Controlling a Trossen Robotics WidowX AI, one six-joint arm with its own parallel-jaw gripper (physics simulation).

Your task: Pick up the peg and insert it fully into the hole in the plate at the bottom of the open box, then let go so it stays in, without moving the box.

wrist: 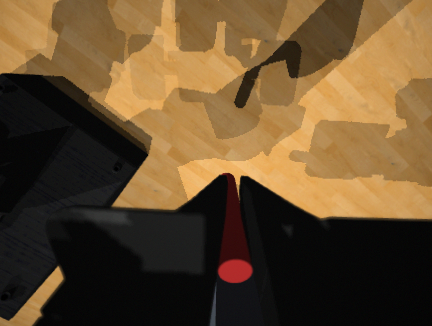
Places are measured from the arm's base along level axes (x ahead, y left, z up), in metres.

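Pixels of known places: gripper, between the fingertips: [232, 183].
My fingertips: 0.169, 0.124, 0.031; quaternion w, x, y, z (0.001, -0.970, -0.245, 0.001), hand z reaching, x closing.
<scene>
Behind a point stands the place of what it marks, as x, y, z.
My gripper [232, 183] {0.169, 0.124, 0.031} is shut on the red peg [234, 235] {0.176, 0.113, 0.058}, which lies lengthwise between the two black fingers in the lower middle of the wrist view. The peg's bright round end faces the camera, and its far end shows beside the left fingertip. A dark, box-like body [82, 172] {0.061, 0.028, -0.040} with straight edges and small round fittings stands at the left, partly covered by the left finger. I cannot tell whether it is the open box. The plate and its hole cannot be made out. Whether the peg touches anything below is also unclear.
The wood-patterned surface [280, 192] {0.280, 0.089, -0.108} spreads beyond the fingertips, with many overlapping shadows on it. The dark body's nearest corner is to the upper left of the fingertips. A dark bluish surface [239, 310] {0.267, -0.012, 0.000} shows between the fingers at the bottom edge.
</scene>
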